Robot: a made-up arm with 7 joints.
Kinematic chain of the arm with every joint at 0, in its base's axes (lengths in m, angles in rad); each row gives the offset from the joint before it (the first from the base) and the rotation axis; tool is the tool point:
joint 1: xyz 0 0 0.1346 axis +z
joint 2: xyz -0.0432 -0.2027 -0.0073 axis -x
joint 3: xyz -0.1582 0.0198 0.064 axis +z
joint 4: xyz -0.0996 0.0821 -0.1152 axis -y
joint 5: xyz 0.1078 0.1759 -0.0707 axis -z
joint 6: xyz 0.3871 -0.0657 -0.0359 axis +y
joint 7: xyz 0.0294 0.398 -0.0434 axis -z
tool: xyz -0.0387 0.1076 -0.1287
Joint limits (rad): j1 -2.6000..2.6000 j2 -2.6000..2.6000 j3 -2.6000..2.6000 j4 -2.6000..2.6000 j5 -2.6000..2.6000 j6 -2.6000..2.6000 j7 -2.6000..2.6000
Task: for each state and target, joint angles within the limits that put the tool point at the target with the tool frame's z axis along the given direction. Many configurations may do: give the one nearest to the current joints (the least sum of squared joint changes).
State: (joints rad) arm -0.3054 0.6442 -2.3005 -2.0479 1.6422 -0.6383 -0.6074
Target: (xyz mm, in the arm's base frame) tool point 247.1 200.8 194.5 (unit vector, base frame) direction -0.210 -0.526 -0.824
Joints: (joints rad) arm -0.3629 -0.0864 -2.6000 -2.6000 1.7725 -0.5831 -1.2842
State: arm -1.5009 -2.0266 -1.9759 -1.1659 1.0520 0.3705 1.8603
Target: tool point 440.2 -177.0 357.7 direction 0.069 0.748 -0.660
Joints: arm -1.7610 -1.4114 -2.5556 -1.6746 1.1013 -0.1568 2.4035
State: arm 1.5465 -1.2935 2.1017 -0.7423 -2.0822 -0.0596 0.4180
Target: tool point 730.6 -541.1 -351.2 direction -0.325 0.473 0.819
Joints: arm 1.5531 -1.1067 1.7953 -0.8989 -2.1396 -0.8843 0.3496
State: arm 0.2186 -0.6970 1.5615 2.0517 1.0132 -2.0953 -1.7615
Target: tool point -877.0 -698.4 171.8 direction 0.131 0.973 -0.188
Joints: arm -0.3282 -0.9406 1.8227 2.1541 0.0807 -1.4564 -1.6717
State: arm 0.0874 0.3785 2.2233 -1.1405 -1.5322 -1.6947 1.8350
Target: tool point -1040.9 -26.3 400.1 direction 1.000 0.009 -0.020
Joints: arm -0.2416 0.9854 1.8755 -1.6292 -1.3805 -1.7266 1.6599
